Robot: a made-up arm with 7 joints.
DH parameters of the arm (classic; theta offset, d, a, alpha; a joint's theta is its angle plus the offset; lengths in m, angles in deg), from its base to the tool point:
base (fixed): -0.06 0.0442 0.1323 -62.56
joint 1: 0 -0.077 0.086 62.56
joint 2: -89.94 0.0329 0.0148 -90
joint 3: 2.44 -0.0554 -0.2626 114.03
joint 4: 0 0.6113 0.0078 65.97
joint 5: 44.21 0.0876 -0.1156 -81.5
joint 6: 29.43 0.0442 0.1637 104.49
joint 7: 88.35 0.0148 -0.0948 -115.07
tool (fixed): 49.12 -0.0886 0 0
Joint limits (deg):
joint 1: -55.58..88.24
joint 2: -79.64..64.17
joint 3: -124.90..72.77
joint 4: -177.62..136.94
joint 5: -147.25..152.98
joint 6: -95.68..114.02
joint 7: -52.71..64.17
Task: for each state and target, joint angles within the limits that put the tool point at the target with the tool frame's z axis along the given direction. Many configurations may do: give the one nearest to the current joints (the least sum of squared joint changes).
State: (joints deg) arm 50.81 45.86 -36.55 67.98 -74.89 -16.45 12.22
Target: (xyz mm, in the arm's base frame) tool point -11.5 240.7 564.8 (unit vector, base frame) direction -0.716 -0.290 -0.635
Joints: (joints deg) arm 22.68 23.93 -36.28 72.02 -41.70 -18.64 28.72
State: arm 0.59 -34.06 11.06 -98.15 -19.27 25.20 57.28
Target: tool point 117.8 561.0 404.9 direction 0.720 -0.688 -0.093
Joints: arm 0.08 -37.09 -27.20 -99.14 -33.58 -0.78 33.69
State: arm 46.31 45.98 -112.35 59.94 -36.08 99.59 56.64
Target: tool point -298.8 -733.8 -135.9 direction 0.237 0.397 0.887
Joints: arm 66.67 63.92 -124.90 85.74 -68.22 114.02 13.75
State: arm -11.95 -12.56 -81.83 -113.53 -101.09 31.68 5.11
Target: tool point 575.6 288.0 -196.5 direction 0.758 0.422 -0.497
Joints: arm -21.69 -58.78 -117.23 -99.74 -103.18 38.71 -14.95
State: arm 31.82 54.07 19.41 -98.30 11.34 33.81 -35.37
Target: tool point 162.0 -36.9 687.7 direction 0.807 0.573 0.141
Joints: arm 39.19 19.53 6.33 -76.25 -2.79 -15.53 -52.71
